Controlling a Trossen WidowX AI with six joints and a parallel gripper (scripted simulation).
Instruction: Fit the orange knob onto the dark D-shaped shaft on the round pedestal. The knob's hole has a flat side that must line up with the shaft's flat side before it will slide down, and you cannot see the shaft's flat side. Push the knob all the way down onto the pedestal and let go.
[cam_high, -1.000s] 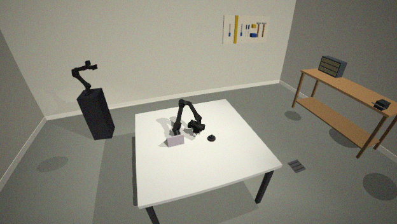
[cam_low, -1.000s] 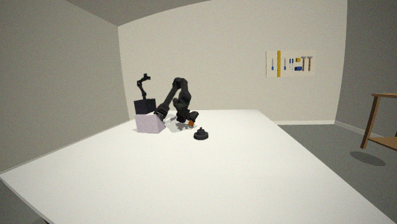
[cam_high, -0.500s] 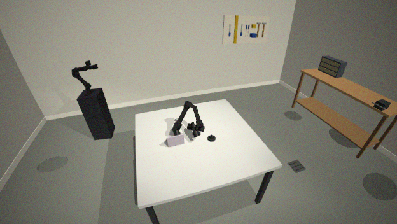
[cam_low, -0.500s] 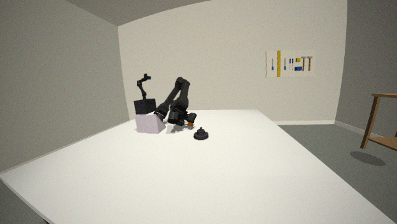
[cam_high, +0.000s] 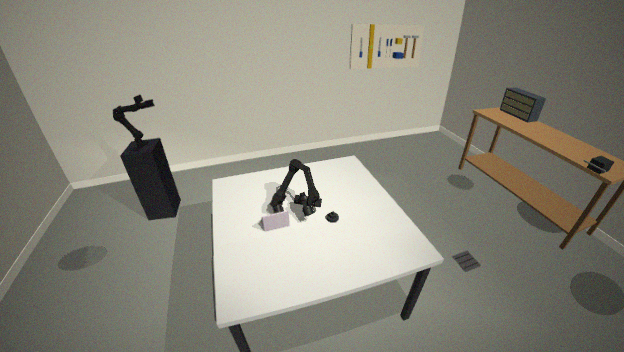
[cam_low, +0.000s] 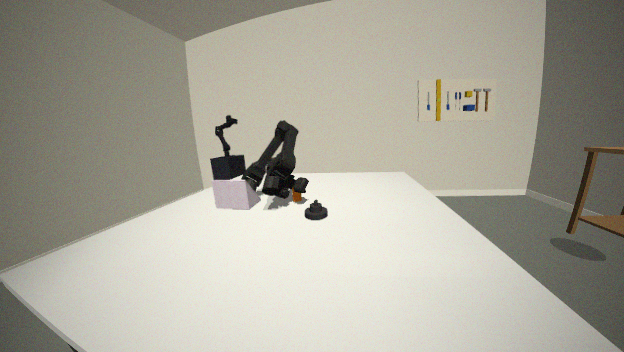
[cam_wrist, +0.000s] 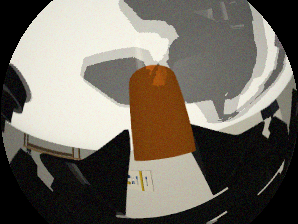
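Right now my gripper tip is 10 mm past the orange knob and 20 mm to the left of it. Also, from my gripper tip: dark round pedestal (120 mm ahead, 170 mm to the right).
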